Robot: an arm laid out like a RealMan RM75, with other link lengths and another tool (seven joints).
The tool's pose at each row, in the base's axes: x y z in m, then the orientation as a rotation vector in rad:
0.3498, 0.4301, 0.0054, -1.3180, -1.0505, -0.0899
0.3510, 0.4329, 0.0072, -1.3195, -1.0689, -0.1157
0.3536, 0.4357, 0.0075, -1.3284, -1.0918, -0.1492
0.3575, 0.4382, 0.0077, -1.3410, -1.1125, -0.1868
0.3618, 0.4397, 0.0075, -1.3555, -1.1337, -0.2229
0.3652, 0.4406, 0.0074, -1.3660, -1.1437, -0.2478
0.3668, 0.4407, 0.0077, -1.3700, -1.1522, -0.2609
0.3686, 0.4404, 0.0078, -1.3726, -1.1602, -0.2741
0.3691, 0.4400, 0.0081, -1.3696, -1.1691, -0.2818
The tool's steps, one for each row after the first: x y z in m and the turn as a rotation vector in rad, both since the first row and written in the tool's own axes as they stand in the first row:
0.0032, 0.0003, 0.0014, -0.0154, -0.0012, -0.0243
0.0063, 0.0025, 0.0021, -0.0413, -0.0039, -0.0525
0.0098, 0.0054, 0.0019, -0.0718, -0.0041, -0.0803
0.0129, 0.0086, 0.0007, -0.1035, -0.0062, -0.1065
0.0152, 0.0110, -0.0005, -0.1251, -0.0044, -0.1219
0.0163, 0.0118, -0.0014, -0.1358, -0.0056, -0.1322
0.0172, 0.0127, -0.0027, -0.1453, -0.0061, -0.1429
0.0175, 0.0126, -0.0033, -0.1478, -0.0085, -0.1531

